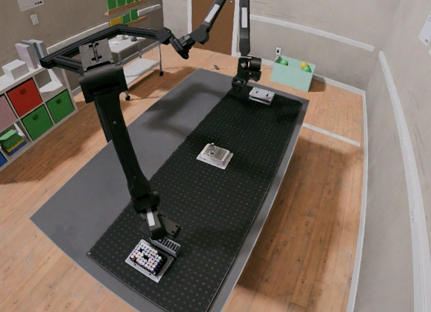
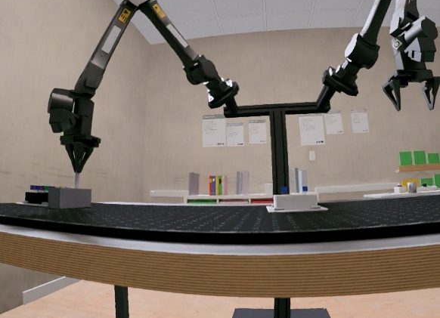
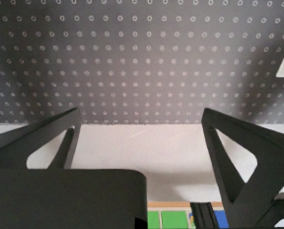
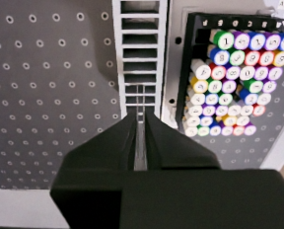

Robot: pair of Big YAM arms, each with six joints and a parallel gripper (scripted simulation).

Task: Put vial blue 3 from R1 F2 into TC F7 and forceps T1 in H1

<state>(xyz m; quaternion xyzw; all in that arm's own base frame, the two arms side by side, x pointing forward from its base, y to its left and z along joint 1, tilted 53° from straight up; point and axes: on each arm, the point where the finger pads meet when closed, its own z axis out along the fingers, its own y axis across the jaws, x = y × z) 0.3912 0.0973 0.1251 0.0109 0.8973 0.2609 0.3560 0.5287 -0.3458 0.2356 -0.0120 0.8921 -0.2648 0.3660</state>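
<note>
My right hand is 20 mm short of the grey holder H1 and 90 mm above it.
</note>
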